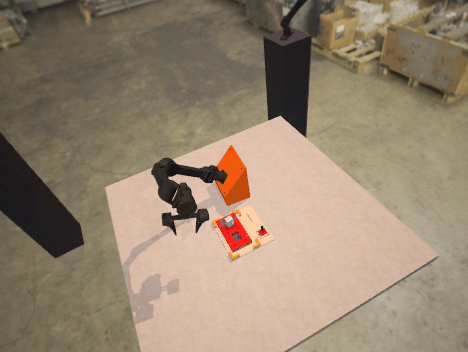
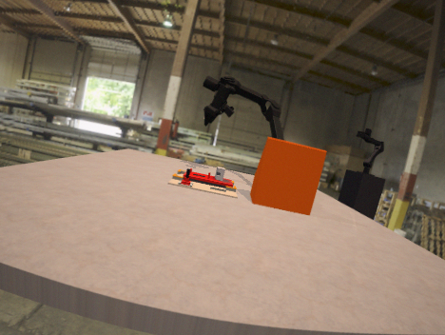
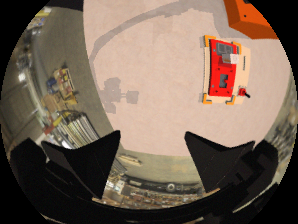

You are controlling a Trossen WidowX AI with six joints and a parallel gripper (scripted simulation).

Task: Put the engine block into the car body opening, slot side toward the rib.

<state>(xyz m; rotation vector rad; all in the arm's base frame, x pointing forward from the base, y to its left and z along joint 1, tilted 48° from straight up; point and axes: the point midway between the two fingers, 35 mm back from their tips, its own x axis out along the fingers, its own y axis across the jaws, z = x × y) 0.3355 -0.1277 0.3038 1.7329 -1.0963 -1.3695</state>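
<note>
The engine block lies 90 mm behind my gripper tip, 230 mm to the left of it and 200 mm below it. The rest, counted from my gripper tip: black peg 30 mm ahead, 340 mm to the left, 210 mm below.
</note>
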